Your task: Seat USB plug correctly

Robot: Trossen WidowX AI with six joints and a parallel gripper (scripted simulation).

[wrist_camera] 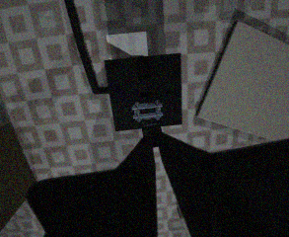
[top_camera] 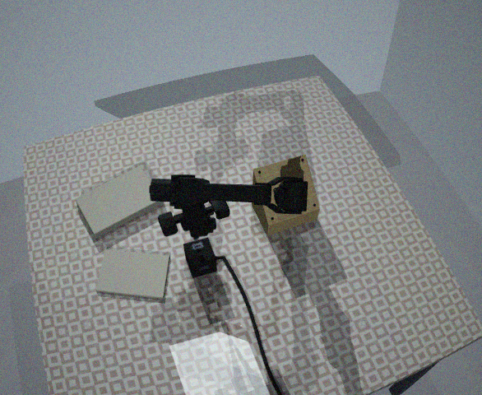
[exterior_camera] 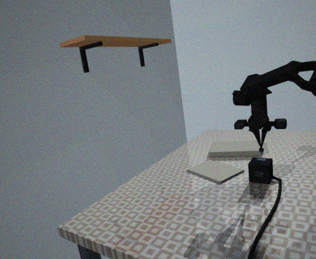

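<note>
The USB plug lies 2 cm below my gripper tip. Round my gripper tip: USB socket: 7 cm below; pale sheet: 21 cm ahead, 1 cm to the right, 13 cm below.
</note>
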